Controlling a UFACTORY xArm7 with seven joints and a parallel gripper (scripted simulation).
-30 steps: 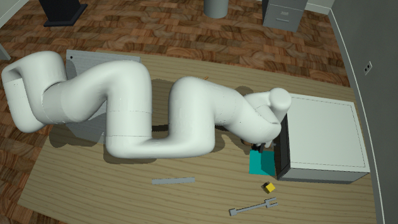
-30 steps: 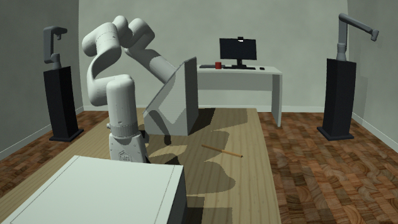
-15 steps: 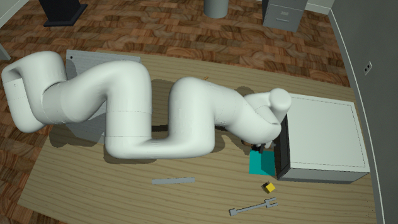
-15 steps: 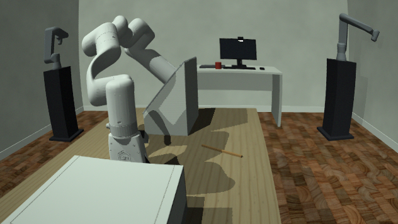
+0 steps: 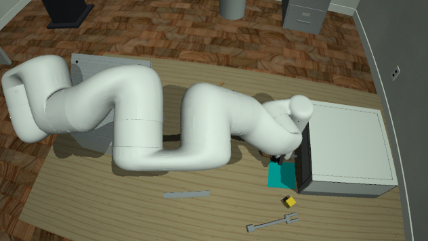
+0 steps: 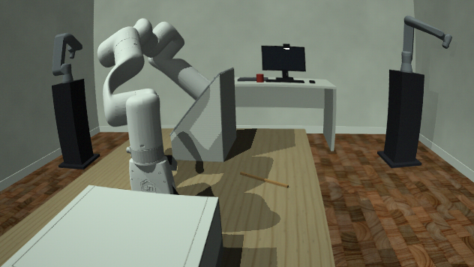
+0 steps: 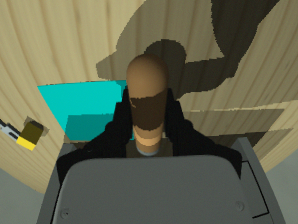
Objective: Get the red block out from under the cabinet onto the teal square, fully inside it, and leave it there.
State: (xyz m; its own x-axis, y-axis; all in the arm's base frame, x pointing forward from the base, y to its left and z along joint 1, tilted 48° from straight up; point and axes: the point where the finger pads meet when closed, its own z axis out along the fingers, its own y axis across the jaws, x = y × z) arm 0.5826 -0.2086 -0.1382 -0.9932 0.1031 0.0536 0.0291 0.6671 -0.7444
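The teal square lies 2 cm ahead of my hand, 7 cm to the right of it and 2 cm below it. From my hand the other things lie so: red block 20 cm ahead, 4 cm to the right, 1 cm below; then hook tool 12 cm ahead, 4 cm to the right, 1 cm below; then yellow block 5 cm ahead, 17 cm to the right, 1 cm below.
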